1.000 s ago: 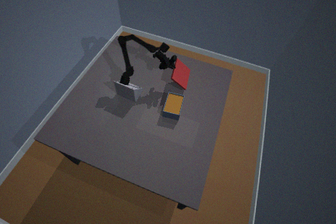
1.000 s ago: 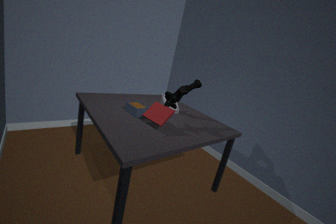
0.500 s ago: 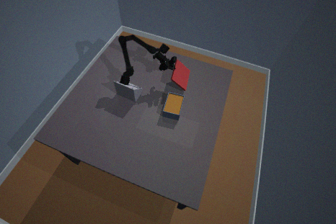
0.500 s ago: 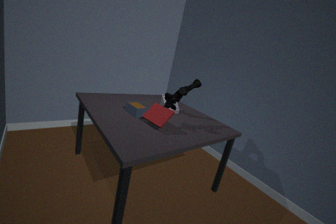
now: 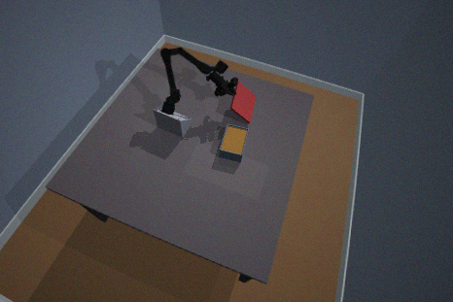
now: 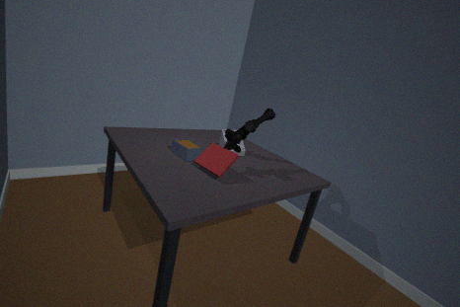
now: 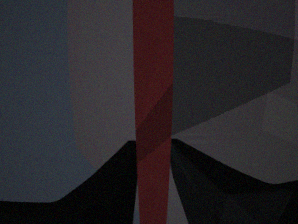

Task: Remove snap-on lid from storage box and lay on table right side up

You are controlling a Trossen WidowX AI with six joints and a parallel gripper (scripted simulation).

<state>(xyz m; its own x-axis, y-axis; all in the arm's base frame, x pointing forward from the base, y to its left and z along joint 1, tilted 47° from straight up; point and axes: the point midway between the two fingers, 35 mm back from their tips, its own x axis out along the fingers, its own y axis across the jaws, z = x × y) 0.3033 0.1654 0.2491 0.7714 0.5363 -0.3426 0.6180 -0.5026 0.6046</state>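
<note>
Now: the red lid 6 cm ahead of my gripper tip, 1 cm to the left of it and 5 cm below it. From my gripper tip the other things lie so: grey storage box: 11 cm ahead, 28 cm to the right, 10 cm below.
</note>
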